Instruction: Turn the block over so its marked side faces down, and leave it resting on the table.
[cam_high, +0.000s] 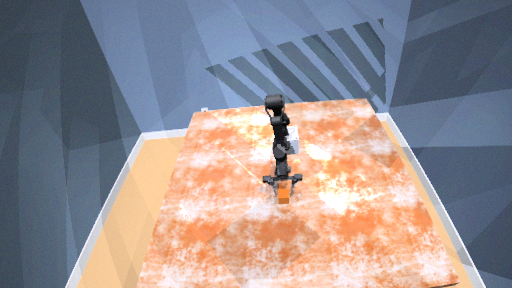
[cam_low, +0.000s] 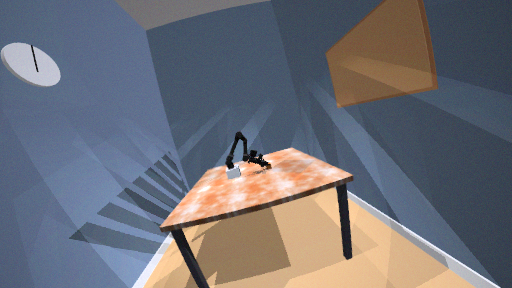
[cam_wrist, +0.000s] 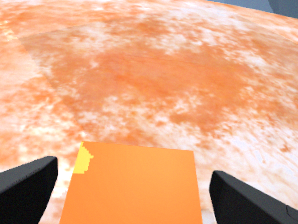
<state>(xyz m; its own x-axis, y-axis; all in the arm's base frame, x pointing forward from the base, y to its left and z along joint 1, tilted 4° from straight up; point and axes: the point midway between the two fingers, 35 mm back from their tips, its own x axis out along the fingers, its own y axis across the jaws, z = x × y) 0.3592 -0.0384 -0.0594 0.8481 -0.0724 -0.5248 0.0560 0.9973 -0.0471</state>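
Now: gripper tip 2 cm past the orange block and 1 cm above it.
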